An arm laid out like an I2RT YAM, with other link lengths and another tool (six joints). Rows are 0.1 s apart.
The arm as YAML. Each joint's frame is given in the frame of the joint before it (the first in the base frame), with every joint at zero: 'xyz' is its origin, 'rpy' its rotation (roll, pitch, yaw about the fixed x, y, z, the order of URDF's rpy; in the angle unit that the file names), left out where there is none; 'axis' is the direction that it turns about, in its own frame. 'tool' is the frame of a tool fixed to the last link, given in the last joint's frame.
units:
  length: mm
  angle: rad
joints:
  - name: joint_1
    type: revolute
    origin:
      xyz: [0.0, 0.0, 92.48]
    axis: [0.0, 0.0, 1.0]
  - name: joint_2
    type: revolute
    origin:
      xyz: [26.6, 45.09, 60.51]
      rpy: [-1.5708, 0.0, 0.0]
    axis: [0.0, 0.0, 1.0]
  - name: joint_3
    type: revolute
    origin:
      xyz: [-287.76, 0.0, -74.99]
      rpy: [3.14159, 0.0, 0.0]
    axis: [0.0, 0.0, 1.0]
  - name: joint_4
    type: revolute
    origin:
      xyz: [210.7, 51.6, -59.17]
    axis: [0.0, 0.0, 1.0]
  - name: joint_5
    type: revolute
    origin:
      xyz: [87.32, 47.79, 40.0]
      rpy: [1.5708, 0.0, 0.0]
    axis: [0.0, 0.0, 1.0]
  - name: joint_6
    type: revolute
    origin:
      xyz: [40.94, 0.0, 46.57]
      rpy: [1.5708, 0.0, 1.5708]
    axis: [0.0, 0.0, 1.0]
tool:
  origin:
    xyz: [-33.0, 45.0, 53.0]
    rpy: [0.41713, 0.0, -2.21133]
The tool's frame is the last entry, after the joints.
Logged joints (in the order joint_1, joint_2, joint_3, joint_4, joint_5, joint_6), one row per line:
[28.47, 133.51, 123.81, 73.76, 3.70, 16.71]
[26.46, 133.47, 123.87, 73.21, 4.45, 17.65]
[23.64, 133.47, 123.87, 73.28, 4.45, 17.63]
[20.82, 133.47, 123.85, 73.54, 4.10, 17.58]
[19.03, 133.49, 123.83, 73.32, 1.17, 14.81]
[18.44, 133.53, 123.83, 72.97, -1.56, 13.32]
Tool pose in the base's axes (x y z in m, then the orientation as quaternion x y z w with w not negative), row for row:
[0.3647, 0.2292, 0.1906, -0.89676, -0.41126, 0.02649, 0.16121]
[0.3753, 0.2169, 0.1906, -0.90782, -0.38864, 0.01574, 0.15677]
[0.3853, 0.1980, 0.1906, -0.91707, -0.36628, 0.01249, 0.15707]
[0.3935, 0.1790, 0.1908, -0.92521, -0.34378, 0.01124, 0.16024]
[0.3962, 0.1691, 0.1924, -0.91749, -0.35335, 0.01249, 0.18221]
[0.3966, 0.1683, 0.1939, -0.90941, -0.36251, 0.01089, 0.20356]
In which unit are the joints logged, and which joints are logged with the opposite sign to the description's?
The joints are logged in degrees. Opposite sign: joint_4.
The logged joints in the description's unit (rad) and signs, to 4 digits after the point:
[0.4969, 2.3302, 2.1609, -1.2874, 0.0646, 0.2916]
[0.4618, 2.3295, 2.1619, -1.2778, 0.0777, 0.3081]
[0.4126, 2.3295, 2.1619, -1.2790, 0.0777, 0.3077]
[0.3634, 2.3295, 2.1616, -1.2835, 0.0716, 0.3068]
[0.3321, 2.3298, 2.1612, -1.2797, 0.0204, 0.2585]
[0.3218, 2.3305, 2.1612, -1.2736, -0.0272, 0.2325]

